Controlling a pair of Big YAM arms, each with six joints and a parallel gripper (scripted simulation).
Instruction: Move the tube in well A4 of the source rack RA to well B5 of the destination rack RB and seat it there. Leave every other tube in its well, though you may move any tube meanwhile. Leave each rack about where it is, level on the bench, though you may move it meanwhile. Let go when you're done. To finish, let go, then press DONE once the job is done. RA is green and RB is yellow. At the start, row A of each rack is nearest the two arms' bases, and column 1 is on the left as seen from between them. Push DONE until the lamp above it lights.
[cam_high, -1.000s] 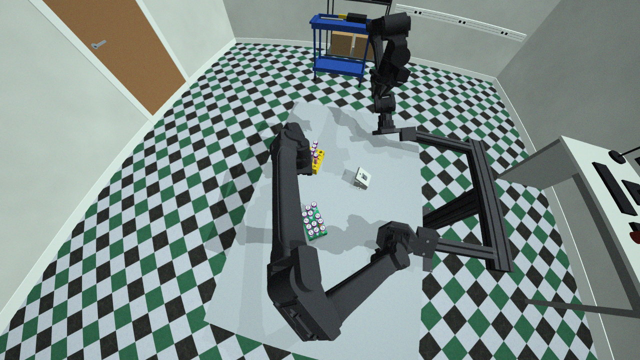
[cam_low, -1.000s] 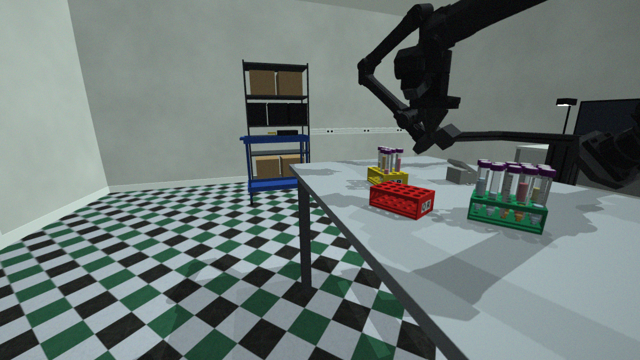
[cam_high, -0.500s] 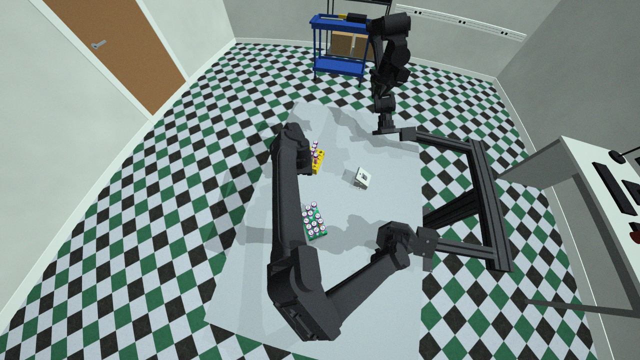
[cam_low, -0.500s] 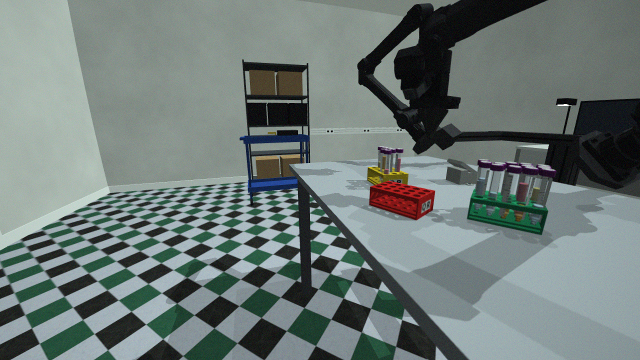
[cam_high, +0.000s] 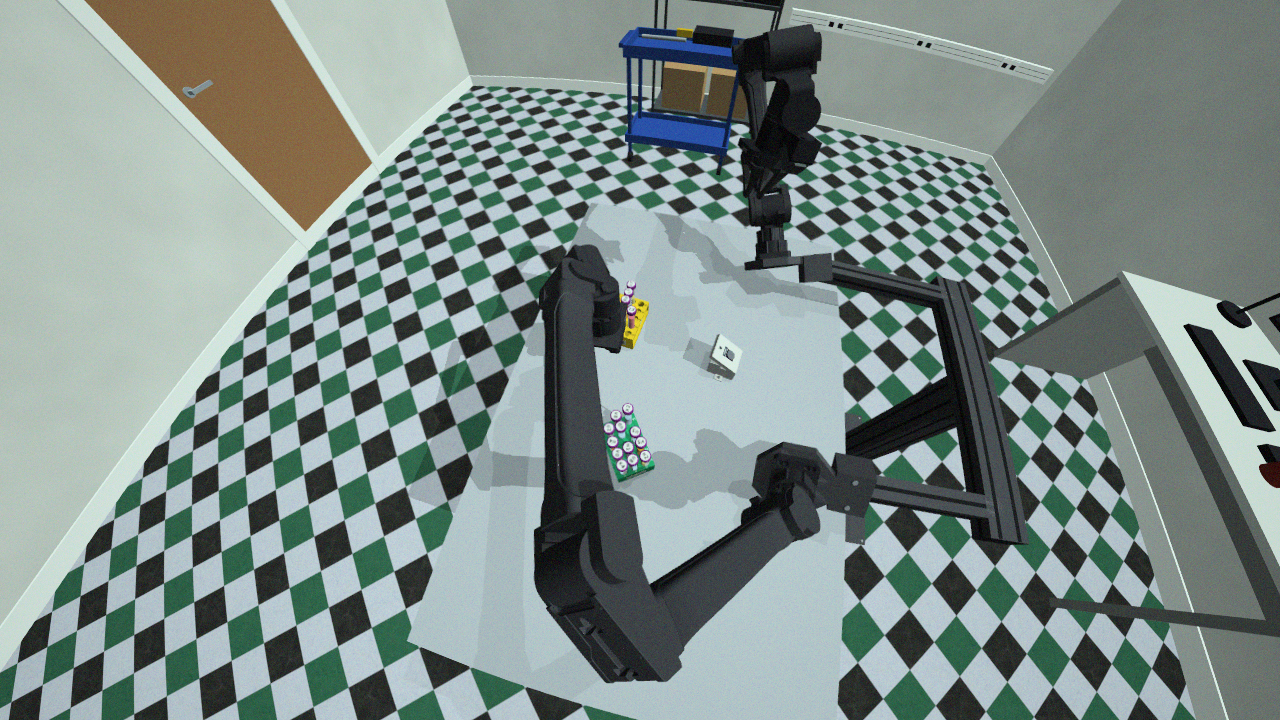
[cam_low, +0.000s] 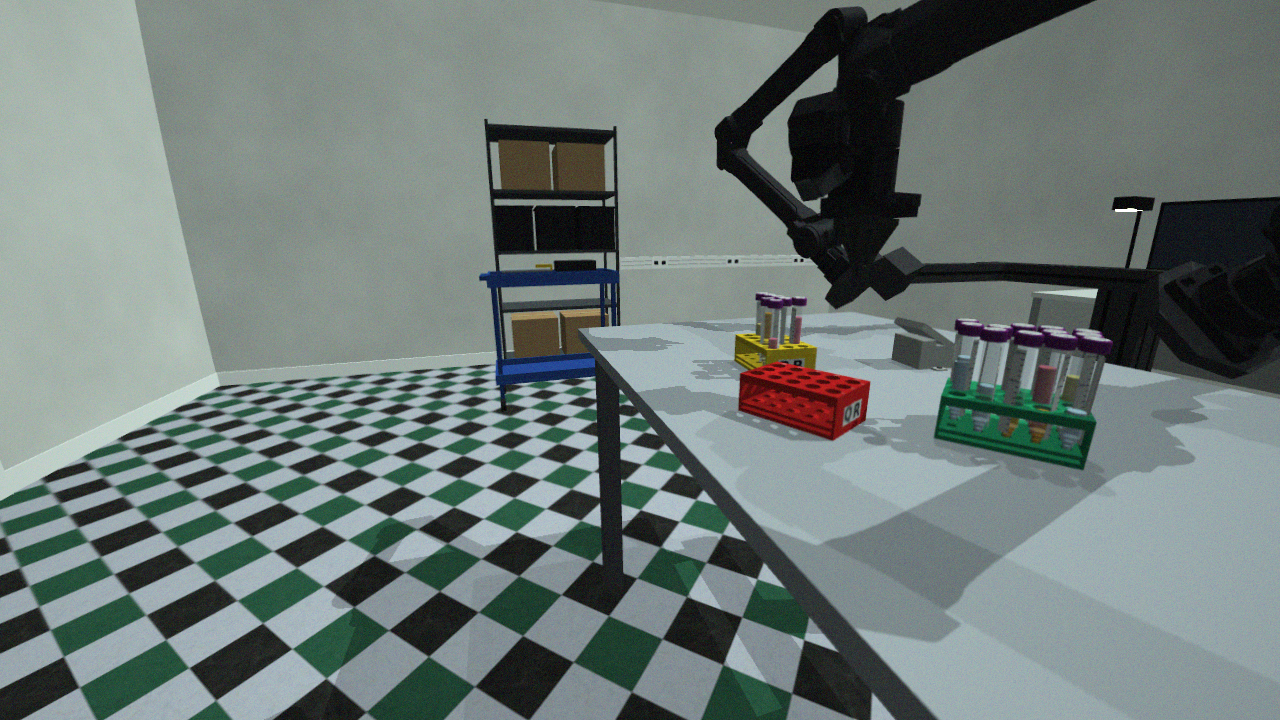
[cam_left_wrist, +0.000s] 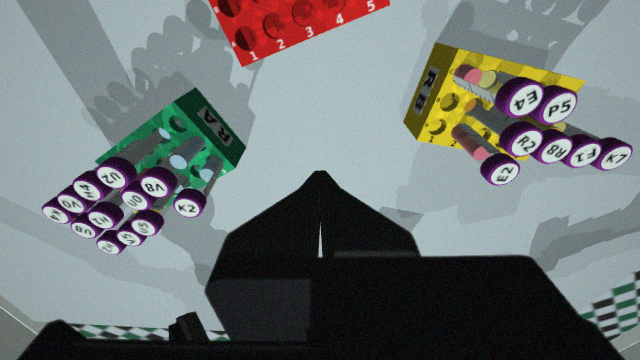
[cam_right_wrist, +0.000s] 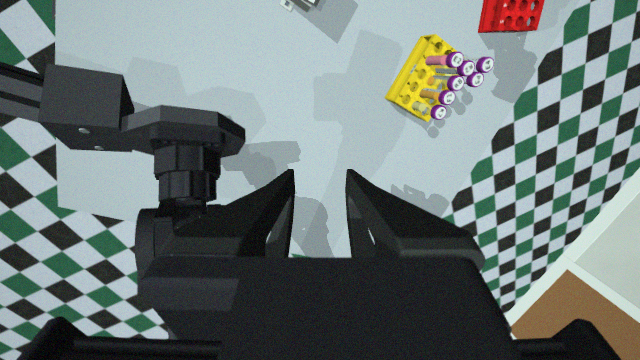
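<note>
Now: left hand 28 cm past the grey done button box, 13 cm above it and 8 cm to the left of it. Round my left hand: yellow rack RB: 17 cm to the right, 15 cm below, 1 cm behind; then red rack: 15 cm below, 10 cm ahead, 2 cm to the left.
</note>
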